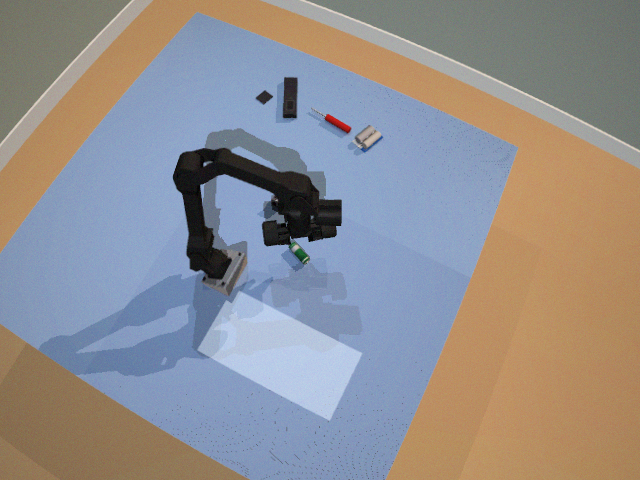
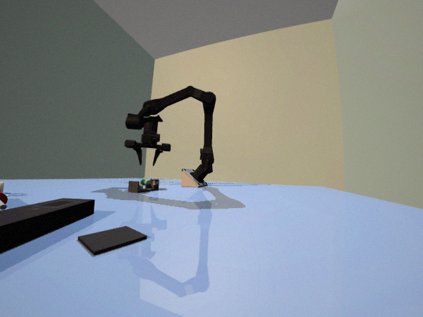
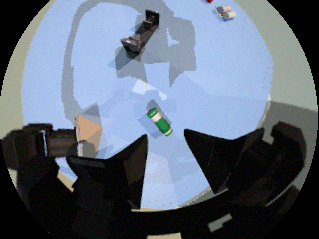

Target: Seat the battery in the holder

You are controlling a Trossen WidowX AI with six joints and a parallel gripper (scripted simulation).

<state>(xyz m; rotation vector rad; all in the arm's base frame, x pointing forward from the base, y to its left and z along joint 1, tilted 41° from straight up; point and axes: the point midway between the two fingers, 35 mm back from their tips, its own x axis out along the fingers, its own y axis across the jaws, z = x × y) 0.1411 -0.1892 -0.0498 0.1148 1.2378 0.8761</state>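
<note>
Now: gripper tip 70 mm above the battery and 10 mm past it. Round my gripper tip: long black box: 500 mm ahead, 250 mm to the left, 70 mm below; then red-handled screwdriver: 470 mm ahead, 100 mm to the left, 70 mm below; then small black plate: 470 mm ahead, 330 mm to the left, 80 mm below.
</note>
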